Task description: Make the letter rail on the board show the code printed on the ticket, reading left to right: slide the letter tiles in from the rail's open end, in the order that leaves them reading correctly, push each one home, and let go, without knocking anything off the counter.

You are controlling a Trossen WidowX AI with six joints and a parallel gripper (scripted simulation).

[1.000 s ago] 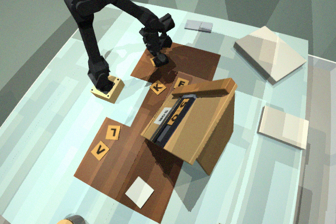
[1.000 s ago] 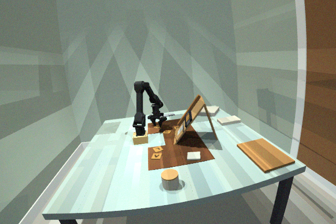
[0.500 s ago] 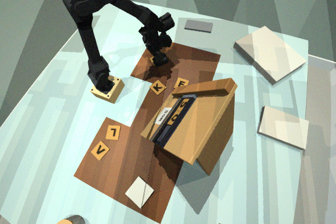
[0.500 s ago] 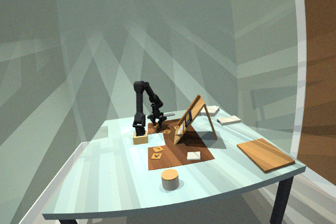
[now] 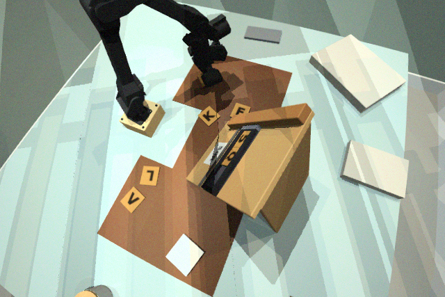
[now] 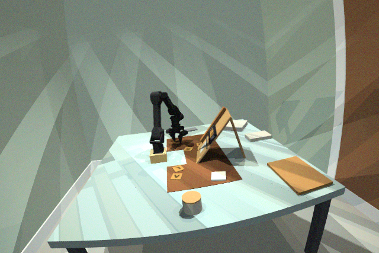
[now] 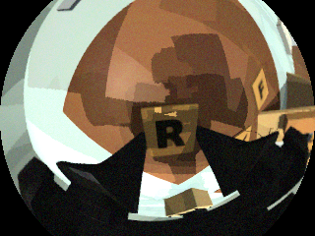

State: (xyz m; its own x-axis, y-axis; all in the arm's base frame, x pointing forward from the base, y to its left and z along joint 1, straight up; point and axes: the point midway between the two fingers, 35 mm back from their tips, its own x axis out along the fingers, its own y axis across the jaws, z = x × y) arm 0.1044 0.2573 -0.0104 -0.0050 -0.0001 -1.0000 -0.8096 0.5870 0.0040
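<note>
My gripper tip is now 260 mm short of the q tile, 260 mm to the left of it and 140 mm below it. Also, from my gripper tip: r tile: right at my gripper tip; brown mat: 100 mm ahead, 230 mm to the right, 10 mm below; k tile: 90 mm ahead, 130 mm to the right, 10 mm below.
</note>
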